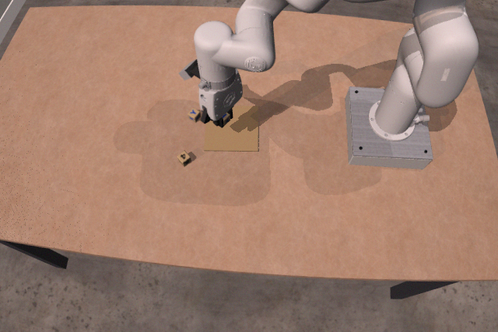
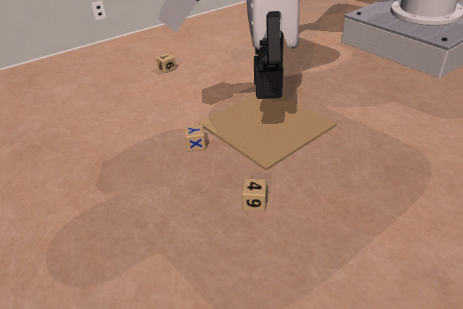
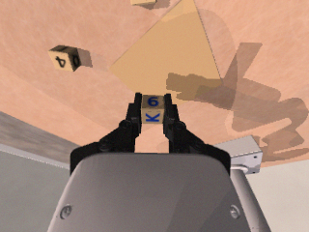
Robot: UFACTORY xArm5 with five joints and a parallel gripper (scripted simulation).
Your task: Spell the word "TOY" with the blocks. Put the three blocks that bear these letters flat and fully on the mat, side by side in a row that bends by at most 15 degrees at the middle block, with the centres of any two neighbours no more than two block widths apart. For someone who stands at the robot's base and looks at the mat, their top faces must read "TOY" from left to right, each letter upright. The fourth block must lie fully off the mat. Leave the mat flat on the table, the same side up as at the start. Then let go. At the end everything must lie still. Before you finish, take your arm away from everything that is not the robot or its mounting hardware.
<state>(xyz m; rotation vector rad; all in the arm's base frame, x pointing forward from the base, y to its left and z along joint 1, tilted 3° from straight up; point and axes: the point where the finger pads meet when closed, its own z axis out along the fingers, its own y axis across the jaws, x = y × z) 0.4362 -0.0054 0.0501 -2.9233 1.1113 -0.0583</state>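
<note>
The tan mat is 90 mm below my hand, 20 mm to the right of it and 20 mm behind it. The rest, counted from my hand: O block: 10 mm below; then T block: 280 mm to the right, 80 mm below, 30 mm behind.
</note>
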